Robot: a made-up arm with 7 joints.
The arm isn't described. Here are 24 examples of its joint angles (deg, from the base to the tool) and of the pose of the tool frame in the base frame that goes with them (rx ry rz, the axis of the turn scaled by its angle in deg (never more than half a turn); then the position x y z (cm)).
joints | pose
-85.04 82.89 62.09 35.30 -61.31 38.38 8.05 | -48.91 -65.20 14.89 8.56 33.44 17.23
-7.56 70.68 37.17 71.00 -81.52 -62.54 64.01 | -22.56 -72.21 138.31 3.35 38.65 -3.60
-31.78 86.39 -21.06 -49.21 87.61 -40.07 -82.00 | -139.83 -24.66 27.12 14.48 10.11 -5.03
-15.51 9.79 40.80 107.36 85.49 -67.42 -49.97 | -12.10 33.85 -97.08 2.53 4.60 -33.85
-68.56 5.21 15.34 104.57 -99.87 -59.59 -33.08 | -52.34 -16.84 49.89 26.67 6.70 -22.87
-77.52 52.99 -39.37 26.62 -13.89 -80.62 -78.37 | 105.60 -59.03 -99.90 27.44 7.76 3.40
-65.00 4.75 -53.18 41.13 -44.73 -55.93 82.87 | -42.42 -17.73 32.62 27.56 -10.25 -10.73
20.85 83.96 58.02 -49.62 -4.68 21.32 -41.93 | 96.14 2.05 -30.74 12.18 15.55 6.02
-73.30 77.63 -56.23 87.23 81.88 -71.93 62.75 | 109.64 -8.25 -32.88 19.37 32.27 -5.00
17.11 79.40 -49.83 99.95 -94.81 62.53 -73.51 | -49.53 71.80 64.97 -10.89 36.74 -4.38
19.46 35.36 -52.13 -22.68 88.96 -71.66 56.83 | -1.93 -67.31 -63.43 -7.80 1.51 -20.49
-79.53 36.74 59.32 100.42 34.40 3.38 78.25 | 13.65 29.49 93.86 33.72 17.72 -11.69
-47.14 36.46 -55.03 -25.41 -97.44 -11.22 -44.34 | -62.84 -7.27 -106.07 19.61 -2.70 -10.66
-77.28 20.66 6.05 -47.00 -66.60 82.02 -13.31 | 21.26 -16.30 -79.58 19.28 -0.95 5.21
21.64 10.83 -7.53 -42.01 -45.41 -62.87 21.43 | -51.52 -54.77 31.39 3.59 9.53 -12.71
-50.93 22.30 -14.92 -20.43 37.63 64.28 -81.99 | 38.73 30.67 -55.16 26.91 5.12 -5.23
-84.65 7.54 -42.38 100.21 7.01 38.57 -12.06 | 61.94 65.99 -0.64 33.94 4.51 -14.40
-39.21 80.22 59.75 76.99 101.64 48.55 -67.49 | 4.44 103.65 54.06 6.14 39.64 1.54
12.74 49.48 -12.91 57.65 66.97 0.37 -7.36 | 101.61 93.85 -52.99 -3.17 30.14 -26.10
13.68 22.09 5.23 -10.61 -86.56 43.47 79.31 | -18.78 83.75 53.10 7.28 10.52 -23.93
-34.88 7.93 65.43 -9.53 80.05 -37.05 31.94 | 85.05 -38.20 66.75 18.58 19.38 -11.05
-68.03 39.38 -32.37 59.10 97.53 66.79 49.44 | -147.17 34.63 -87.62 32.39 16.43 -5.12
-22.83 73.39 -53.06 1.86 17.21 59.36 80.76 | 128.48 -25.34 45.34 16.34 24.02 -17.58
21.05 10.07 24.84 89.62 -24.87 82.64 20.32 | 39.24 -146.78 -31.73 -21.09 6.04 -25.50
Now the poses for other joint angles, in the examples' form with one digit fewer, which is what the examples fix.
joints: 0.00 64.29 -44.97 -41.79 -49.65 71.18 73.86
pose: 72.7 53.9 -0.6 3.0 11.5 -19.6
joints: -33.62 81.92 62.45 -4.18 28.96 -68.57 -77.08
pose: 158.2 7.3 -6.0 8.9 19.8 13.0
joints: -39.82 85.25 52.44 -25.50 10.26 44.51 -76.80
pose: 69.7 -2.0 2.4 8.2 21.6 17.2
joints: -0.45 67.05 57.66 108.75 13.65 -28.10 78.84
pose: 71.9 28.7 135.0 -3.8 37.5 -14.8
